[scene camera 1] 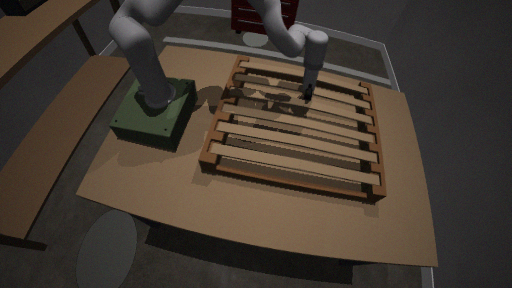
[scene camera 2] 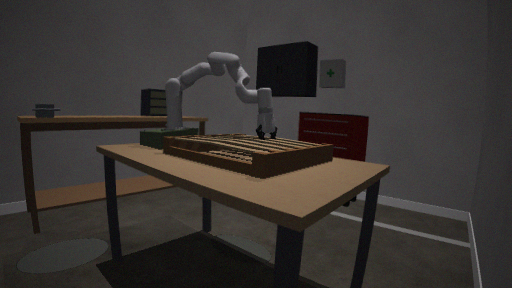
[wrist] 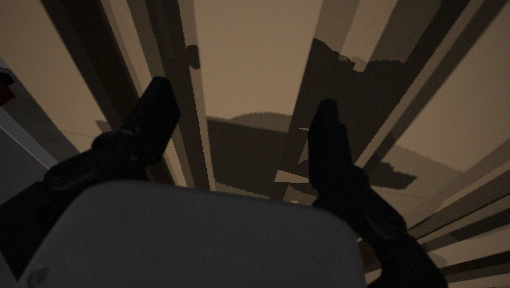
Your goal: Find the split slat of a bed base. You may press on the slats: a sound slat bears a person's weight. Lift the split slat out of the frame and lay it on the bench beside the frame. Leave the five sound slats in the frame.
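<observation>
The bed-base frame [scene camera 1: 209, 160] [scene camera 2: 295, 159] lies on the bench [scene camera 1: 250, 225] [scene camera 2: 225, 182] with six pale slats across it. All six look seated; no open split can be made out. My gripper [scene camera 1: 308, 93] [scene camera 2: 267, 136] [wrist: 244, 105] is open and empty, low over the second slat from the back, right of its middle. In the wrist view this slat [wrist: 250, 60] runs between the spread fingers, one finger on each side. How deep the tips reach is unclear. Faint thin lines cross the neighbouring slats [wrist: 70, 133] [wrist: 420, 192]; shadow covers part of the slat between the fingers.
The arm's green base block [scene camera 1: 150, 117] [scene camera 2: 150, 138] stands on the bench left of the frame. A wooden workbench [scene camera 2: 75, 119] stands behind at the left. A red drawer cabinet [scene camera 1: 262, 17] [scene camera 2: 332, 132] stands beyond the back edge. A black cabinet [scene camera 2: 285, 70] hangs on the wall.
</observation>
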